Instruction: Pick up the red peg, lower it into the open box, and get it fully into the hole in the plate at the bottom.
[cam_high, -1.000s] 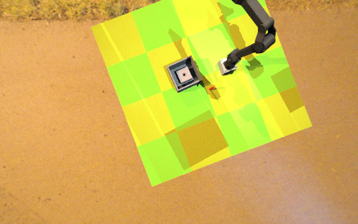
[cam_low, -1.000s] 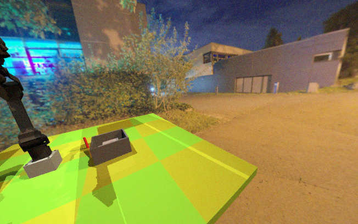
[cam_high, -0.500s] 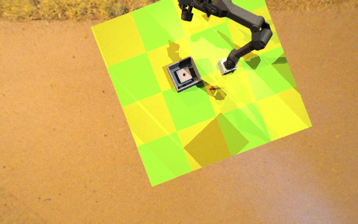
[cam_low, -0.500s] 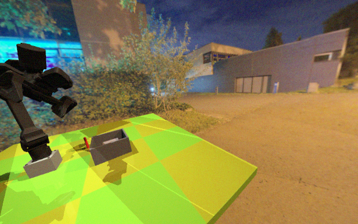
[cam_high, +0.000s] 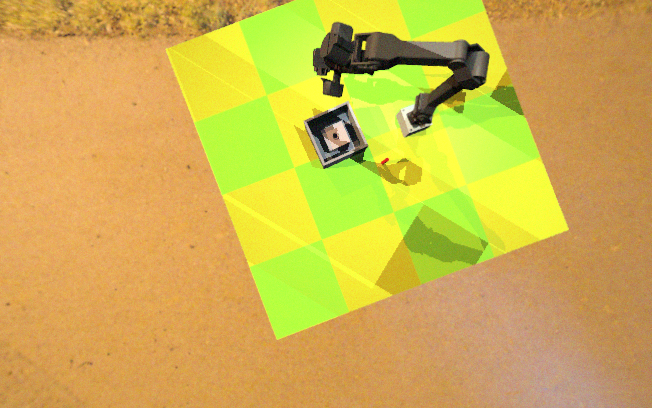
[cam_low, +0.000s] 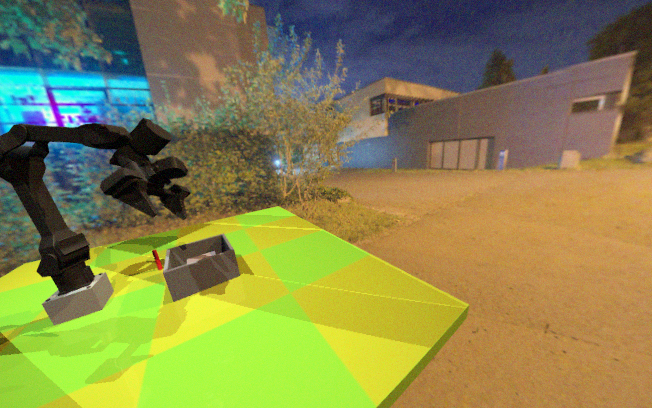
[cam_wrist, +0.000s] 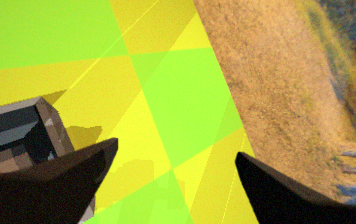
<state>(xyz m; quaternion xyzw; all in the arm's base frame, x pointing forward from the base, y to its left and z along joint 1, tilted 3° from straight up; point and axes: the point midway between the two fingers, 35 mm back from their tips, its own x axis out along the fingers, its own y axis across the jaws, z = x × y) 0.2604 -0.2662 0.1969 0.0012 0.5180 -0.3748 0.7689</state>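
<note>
My gripper tip is now 7 cm past the red peg, 36 cm to the right of it and 22 cm above it. Round my gripper tip: pale plate: 5 cm ahead, 18 cm to the left, 22 cm below; grey box: 5 cm ahead, 18 cm to the left, 24 cm below.
</note>
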